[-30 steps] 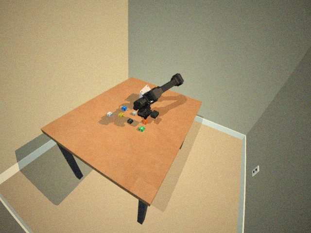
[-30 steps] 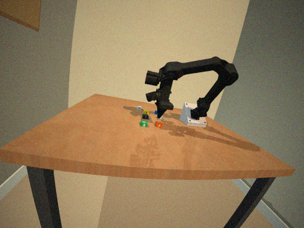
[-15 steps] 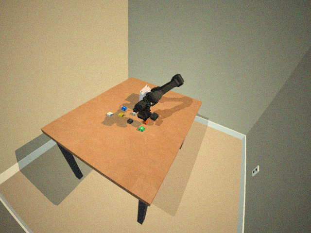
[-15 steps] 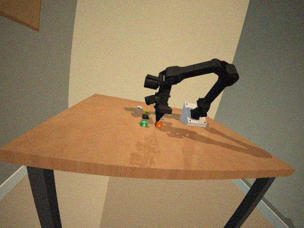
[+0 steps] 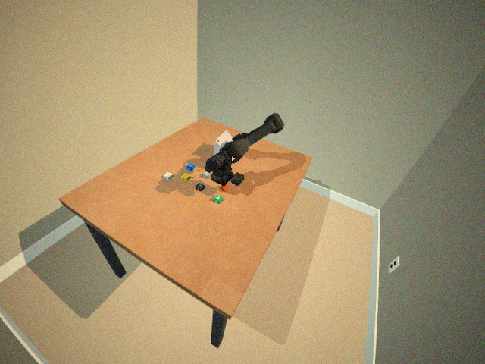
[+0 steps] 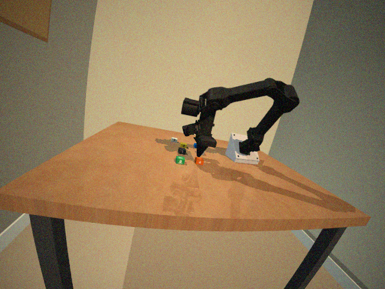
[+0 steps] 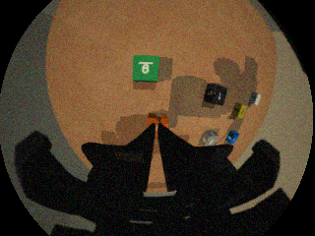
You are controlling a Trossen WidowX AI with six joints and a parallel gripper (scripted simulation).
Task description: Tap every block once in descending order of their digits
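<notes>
My gripper tip is now 20 mm above the orange block and 10 mm past it. Round my gripper tip: black block (100 mm to the right, 50 mm ahead, 20 mm below); green block (70 mm ahead, 20 mm to the left, 20 mm below); grey block (130 mm to the right, 50 mm behind, 20 mm below).
</notes>
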